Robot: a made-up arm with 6 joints. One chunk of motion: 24 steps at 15 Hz.
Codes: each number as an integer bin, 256 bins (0 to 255) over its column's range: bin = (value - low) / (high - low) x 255, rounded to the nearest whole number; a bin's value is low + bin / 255 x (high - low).
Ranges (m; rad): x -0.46..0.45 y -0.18..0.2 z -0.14..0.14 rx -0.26..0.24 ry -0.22..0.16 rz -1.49..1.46
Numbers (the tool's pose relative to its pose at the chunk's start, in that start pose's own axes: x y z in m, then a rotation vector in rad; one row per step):
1: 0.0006 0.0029 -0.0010 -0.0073 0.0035 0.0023
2: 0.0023 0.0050 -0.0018 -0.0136 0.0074 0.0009
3: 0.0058 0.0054 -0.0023 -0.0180 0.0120 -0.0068
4: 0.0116 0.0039 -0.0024 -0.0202 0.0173 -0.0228
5: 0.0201 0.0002 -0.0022 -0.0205 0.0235 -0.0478
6: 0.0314 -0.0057 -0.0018 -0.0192 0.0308 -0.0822
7: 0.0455 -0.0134 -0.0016 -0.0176 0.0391 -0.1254
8: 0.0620 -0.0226 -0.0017 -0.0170 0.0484 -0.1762
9: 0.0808 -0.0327 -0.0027 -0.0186 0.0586 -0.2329
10: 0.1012 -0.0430 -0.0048 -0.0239 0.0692 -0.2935
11: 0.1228 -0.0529 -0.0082 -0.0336 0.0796 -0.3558
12: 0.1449 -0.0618 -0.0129 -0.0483 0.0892 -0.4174
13: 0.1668 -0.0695 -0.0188 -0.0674 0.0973 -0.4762
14: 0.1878 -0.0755 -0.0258 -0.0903 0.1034 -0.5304
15: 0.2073 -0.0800 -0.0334 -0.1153 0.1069 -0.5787
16: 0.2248 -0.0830 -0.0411 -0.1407 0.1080 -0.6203
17: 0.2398 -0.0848 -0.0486 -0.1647 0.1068 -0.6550
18: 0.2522 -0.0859 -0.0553 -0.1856 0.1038 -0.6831
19: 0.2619 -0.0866 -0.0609 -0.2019 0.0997 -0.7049
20: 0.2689 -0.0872 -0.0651 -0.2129 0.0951 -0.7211
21: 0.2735 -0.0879 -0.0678 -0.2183 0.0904 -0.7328
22: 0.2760 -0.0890 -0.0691 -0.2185 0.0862 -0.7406
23: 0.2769 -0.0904 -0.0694 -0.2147 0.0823 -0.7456
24: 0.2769 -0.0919 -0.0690 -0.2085 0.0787 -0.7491
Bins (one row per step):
1: 129 123 127 129 150 129
2: 130 124 126 126 153 129
3: 131 124 125 123 156 128
4: 132 123 125 122 159 127
5: 135 121 125 122 163 125
6: 138 117 126 123 168 122
7: 142 112 126 124 174 118
8: 146 106 126 124 180 114
9: 152 99 125 123 187 109
10: 157 92 123 120 194 103
11: 163 85 120 115 201 98
12: 170 79 116 108 207 93
13: 176 74 110 98 213 88
14: 182 70 104 87 217 83
15: 187 67 97 74 219 79
16: 192 65 90 61 220 75
17: 196 64 83 49 219 72
18: 200 63 77 38 217 70
19: 202 63 72 30 215 68
20: 204 62 68 24 211 66
21: 206 62 66 21 208 65
22: 206 61 65 21 205 65
23: 206 60 64 23 203 64
24: 206 59 65 26 200 64

